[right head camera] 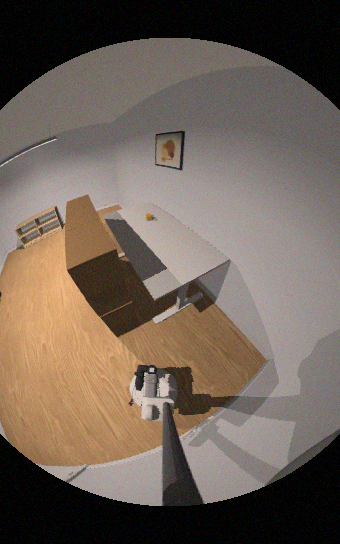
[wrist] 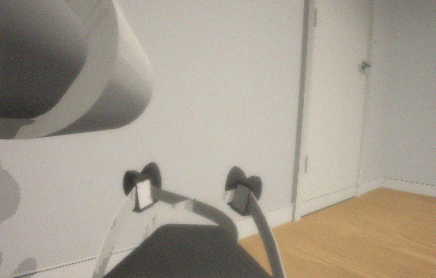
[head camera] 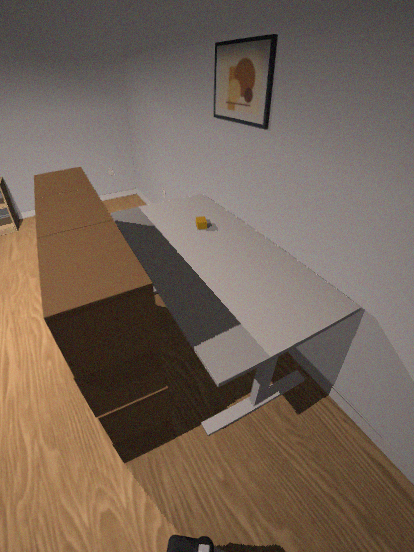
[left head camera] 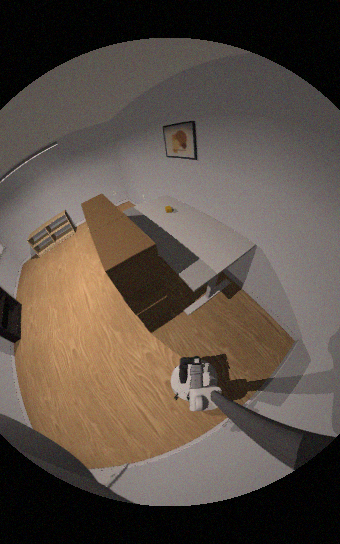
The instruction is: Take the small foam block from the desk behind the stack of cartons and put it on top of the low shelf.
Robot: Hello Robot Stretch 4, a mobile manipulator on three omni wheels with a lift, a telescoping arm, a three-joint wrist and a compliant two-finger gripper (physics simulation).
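Places are measured from the robot's base along level axes (x left, y back, z up), in metres.
Where they show: gripper, fingertip midpoint: (right head camera: 136,407) (wrist: 193,180) (left head camera: 181,400).
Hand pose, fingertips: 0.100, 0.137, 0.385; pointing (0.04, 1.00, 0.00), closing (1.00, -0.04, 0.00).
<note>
Each offset is from my fingertips to the top centre of the thing, as dx, dy, dz. "*": to the spot under its first point. Level surfaces: height alone.
The small foam block {+0.079, -1.849, +0.353} (head camera: 201,223) (left head camera: 169,209) (right head camera: 149,217) is a yellow-orange cube on the far part of the light grey desk {dz +0.308} (head camera: 280,300) (left head camera: 215,240) (right head camera: 185,250). The brown stack of cartons {* +0.318, -0.893, +0.668} (head camera: 90,260) (left head camera: 120,235) (right head camera: 90,240) stands along the desk's left side and rises above it. The low shelf (head camera: 10,207) (left head camera: 70,224) (right head camera: 59,218) is light wood with open compartments, far left against the wall. My gripper (wrist: 193,180) is open in the wrist view, its fingertips well apart with the wall beyond. The block does not show in the wrist view.
A framed picture (head camera: 245,80) (left head camera: 180,140) (right head camera: 169,150) hangs above the desk. The desk's metal foot (head camera: 230,417) reaches out over the floor. A dark cabinet (left head camera: 10,317) stands at the far left. A white door (wrist: 335,100) is at the right of the wrist view.
</note>
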